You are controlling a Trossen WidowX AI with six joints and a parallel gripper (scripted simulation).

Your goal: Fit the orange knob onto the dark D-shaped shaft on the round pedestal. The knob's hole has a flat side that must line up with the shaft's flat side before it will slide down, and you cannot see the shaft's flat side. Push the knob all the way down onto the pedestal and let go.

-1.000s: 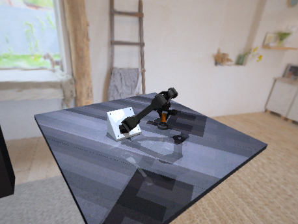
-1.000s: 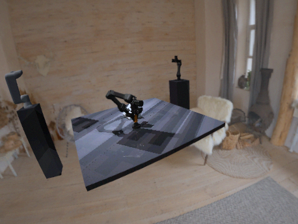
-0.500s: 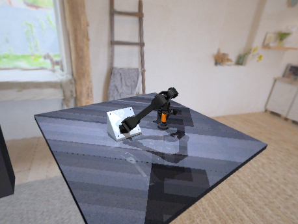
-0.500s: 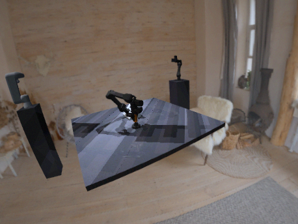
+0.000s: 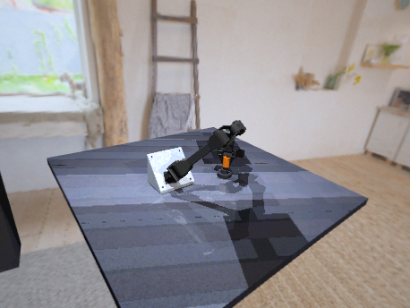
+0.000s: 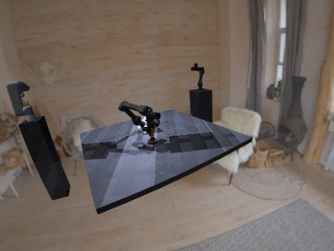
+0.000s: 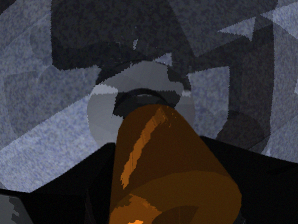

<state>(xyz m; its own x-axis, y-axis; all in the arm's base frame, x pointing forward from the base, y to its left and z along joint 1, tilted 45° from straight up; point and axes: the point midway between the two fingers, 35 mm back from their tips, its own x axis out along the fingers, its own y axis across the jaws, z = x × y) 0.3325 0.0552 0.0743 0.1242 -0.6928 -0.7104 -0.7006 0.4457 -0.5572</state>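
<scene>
My gripper tip is 2 cm below the orange knob. Round my gripper tip: dark round pedestal 4 cm below.
</scene>
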